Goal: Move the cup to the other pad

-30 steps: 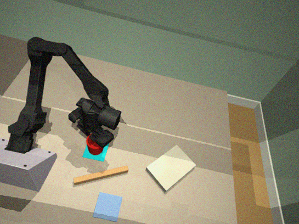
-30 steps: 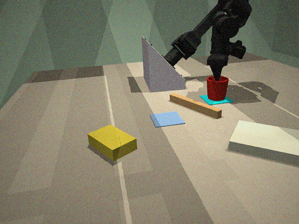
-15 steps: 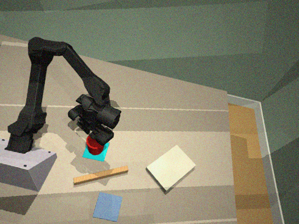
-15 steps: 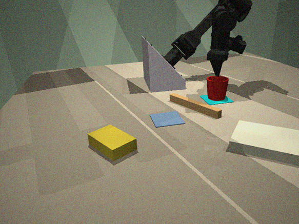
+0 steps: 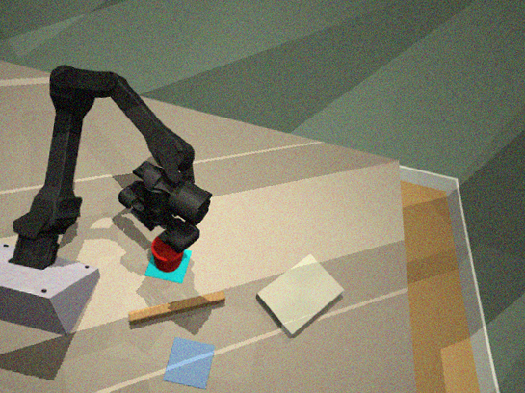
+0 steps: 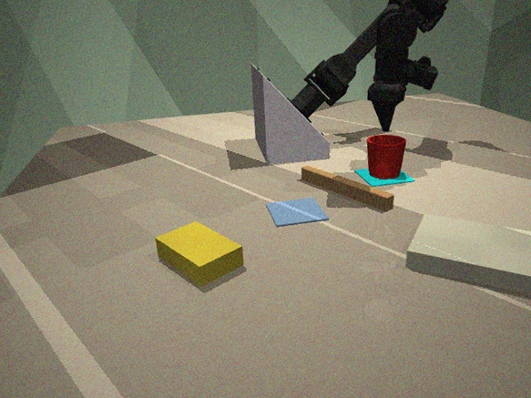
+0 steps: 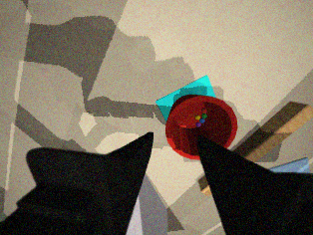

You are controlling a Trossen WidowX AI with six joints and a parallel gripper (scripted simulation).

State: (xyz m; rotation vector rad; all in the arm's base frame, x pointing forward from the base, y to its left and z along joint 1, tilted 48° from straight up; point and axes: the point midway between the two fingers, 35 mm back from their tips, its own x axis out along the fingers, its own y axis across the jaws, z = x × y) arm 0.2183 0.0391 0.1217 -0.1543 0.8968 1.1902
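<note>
Now: gripper tip 50 mm above the red cup, 20 mm short of it and 10 mm to the left of it. From my gripper tip the other things lie so: cyan pad: 100 mm below, 30 mm ahead, 10 mm to the right; wooden bar: 120 mm to the right, 90 mm below, 80 mm ahead; blue pad: 230 mm to the right, 130 mm ahead, 100 mm below.
</note>
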